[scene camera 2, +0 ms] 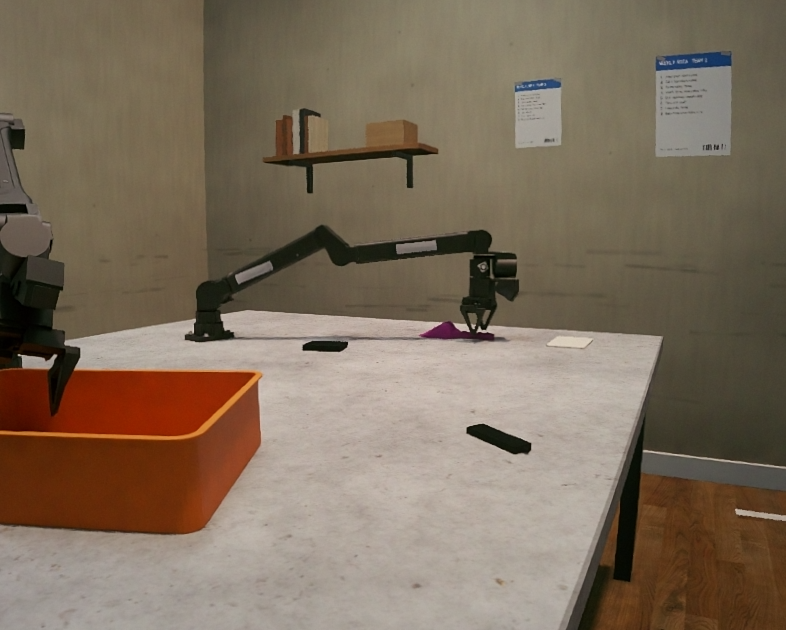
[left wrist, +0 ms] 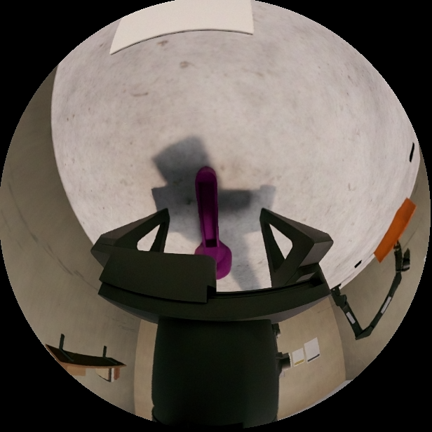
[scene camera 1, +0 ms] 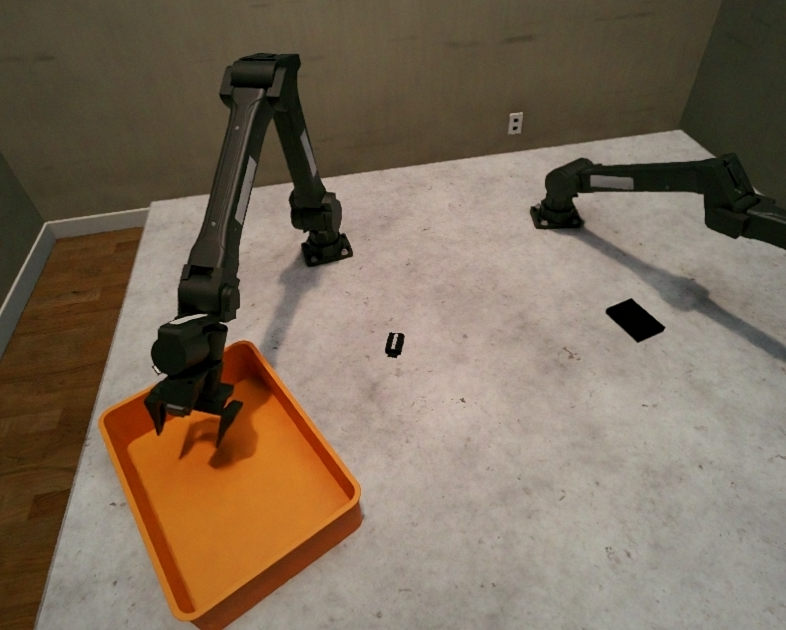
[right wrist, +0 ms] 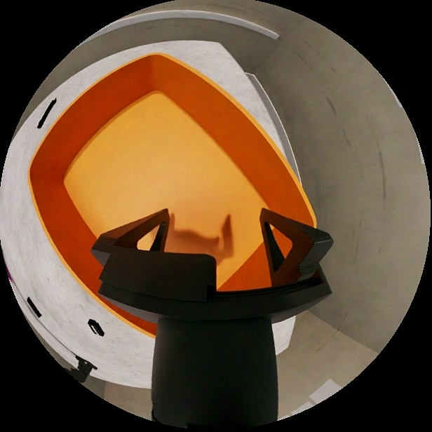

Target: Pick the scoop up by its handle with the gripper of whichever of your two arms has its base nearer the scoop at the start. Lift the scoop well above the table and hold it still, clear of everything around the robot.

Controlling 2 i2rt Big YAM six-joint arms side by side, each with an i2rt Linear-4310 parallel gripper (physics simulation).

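Seen in the pictures: left gripper, between the fingertips: [scene camera 2: 478, 332]; right gripper, between the fingertips: [scene camera 2: 12, 411] [scene camera 1: 188, 440]; left arm's base, origin of its link: [scene camera 2: 209, 338] [scene camera 1: 554, 219]; right arm's base, origin of its link: [scene camera 1: 327, 252].
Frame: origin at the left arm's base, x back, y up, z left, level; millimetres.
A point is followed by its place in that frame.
A purple scoop [scene camera 2: 448, 330] @[x -562, y 23, z 393 mm] [left wrist: 209, 210] lies on the table, its handle pointing away from the wrist in the left wrist view and its bowl partly hidden by the gripper body. My left gripper [scene camera 2: 480, 331] @[x -640, y 20, z 429 mm] [left wrist: 214, 212] is open and low over the scoop, with the handle between its spread fingers and a gap on both sides. In scene camera 1 the scoop and the left gripper do not show. My right gripper [scene camera 1: 190, 441] @[x -689, y 88, z -779 mm] [right wrist: 214, 212] is open and empty over the inside of the orange bin; one of its fingers shows at the left edge of scene camera 2.
The orange bin [scene camera 1: 341, 467] @[x -754, y 99, z -519 mm] [scene camera 2: 98, 485] @[x -882, y 48, z -770 mm] [right wrist: 45, 227] stands on the table [scene camera 1: 498, 459] @[x -697, y 0, z -260 mm] [scene camera 2: 367, 498] @[x -1036, y 0, z -547 mm]. A black flat block [scene camera 1: 635, 320] @[x -396, y 15, z 75 mm] [scene camera 2: 324, 345] @[x -408, y 15, z 53 mm], a small black object [scene camera 1: 394, 344] @[x -433, y 14, z -436 mm], a black bar [scene camera 2: 498, 439] @[x -1077, y 10, z -317 mm] and a white flat sheet [scene camera 2: 569, 341] @[x -874, y 5, z 508 mm] [left wrist: 185, 17] lie apart from the scoop.
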